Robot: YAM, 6 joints.
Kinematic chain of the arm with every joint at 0, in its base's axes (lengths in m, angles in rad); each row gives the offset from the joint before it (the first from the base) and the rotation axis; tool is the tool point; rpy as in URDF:
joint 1: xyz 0 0 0.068 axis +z
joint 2: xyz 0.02 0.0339 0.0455 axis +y
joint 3: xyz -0.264 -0.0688 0 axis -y
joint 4: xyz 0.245 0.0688 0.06 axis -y
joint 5: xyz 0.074 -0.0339 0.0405 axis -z
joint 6: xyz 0.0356 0 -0.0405 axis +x
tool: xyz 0 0 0 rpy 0 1.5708 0
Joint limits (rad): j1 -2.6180..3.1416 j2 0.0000..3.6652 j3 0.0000..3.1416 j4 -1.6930..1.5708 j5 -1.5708..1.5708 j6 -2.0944..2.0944
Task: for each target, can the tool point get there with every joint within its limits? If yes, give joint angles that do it. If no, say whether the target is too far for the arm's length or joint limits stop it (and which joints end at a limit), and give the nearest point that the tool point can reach.
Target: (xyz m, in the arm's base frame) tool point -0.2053 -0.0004 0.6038
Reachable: yes | joints -0.0168 0.6477 1.7608 1.1427 0.1077 -1.1640
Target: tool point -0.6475 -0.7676 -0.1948
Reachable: no: too far | nearest point -0.3980 -0.4718 -0.0736 | short by 0.406 m
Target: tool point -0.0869 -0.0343 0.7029
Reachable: yes | joints 0.1828 1.1896 2.3918 0.8210 0.5287 0.7873
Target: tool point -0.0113 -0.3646 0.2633
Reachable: yes | joints -1.6534 1.7167 1.3867 -0.6889 -0.5558 0.2343
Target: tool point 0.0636 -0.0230 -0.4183
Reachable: no: joint limits stop it (at a limit: joint 2) | nearest point 0.0935 -0.0338 -0.3481 | short by 0.077 m
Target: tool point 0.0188 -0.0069 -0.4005
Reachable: no: joint limits stop it (at a limit: joint 2) | nearest point 0.0590 -0.0216 -0.3290 | short by 0.083 m
